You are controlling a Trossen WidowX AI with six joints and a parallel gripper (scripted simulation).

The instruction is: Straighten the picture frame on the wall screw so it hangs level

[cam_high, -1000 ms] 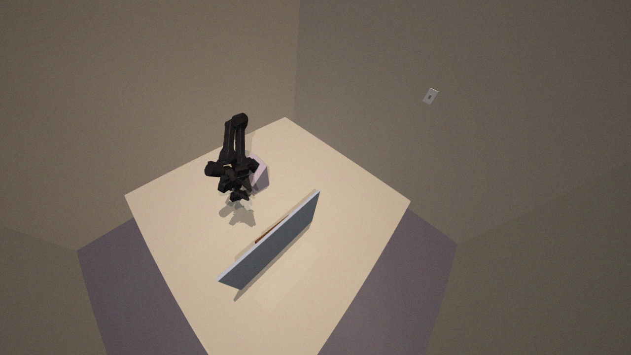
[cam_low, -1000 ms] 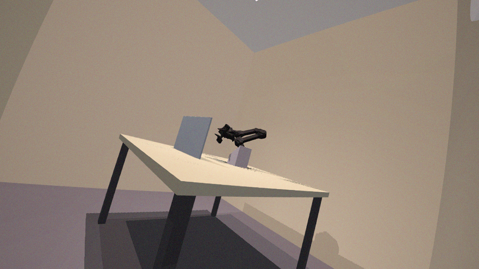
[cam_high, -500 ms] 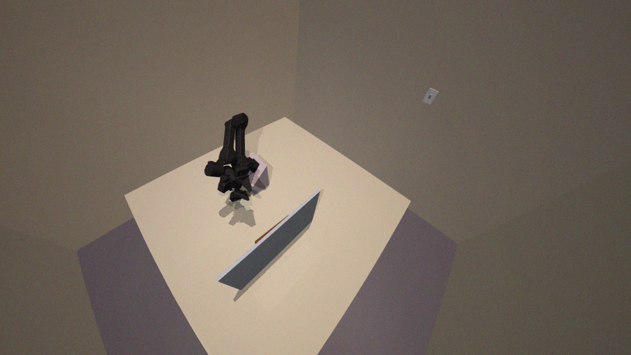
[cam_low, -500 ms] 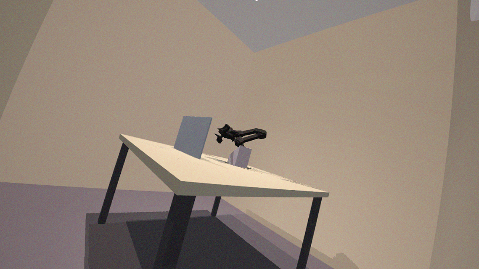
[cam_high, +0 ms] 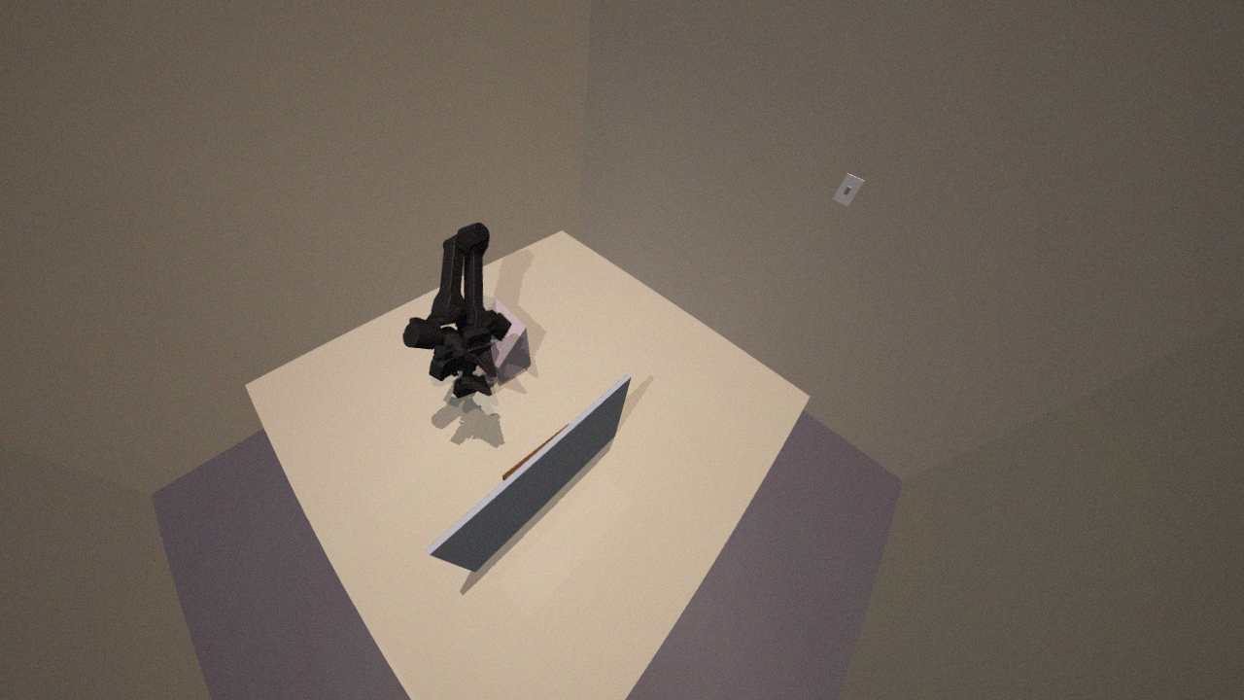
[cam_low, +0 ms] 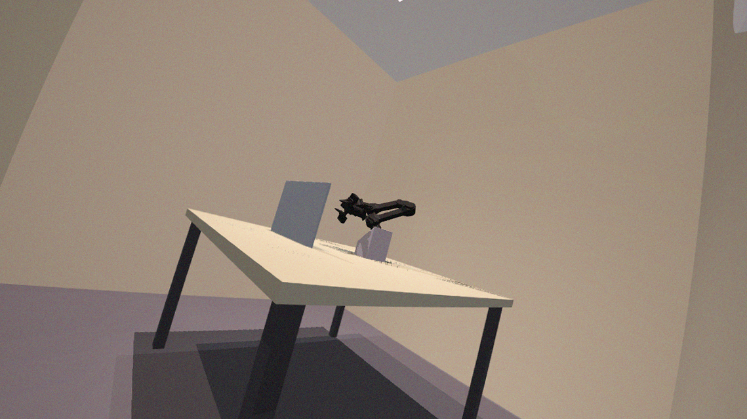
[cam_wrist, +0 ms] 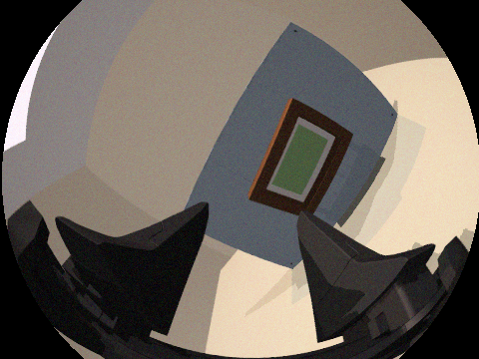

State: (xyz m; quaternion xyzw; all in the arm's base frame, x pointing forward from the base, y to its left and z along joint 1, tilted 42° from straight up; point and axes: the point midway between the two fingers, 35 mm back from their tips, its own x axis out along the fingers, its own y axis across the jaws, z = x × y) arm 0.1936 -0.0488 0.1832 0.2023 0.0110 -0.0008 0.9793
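Now: the picture frame 200 mm ahead of my gripper tip, 80 mm below it and 20 mm to the right of it. Round my gripper tip: wall panel: 210 mm ahead, 90 mm below, 20 mm to the right.
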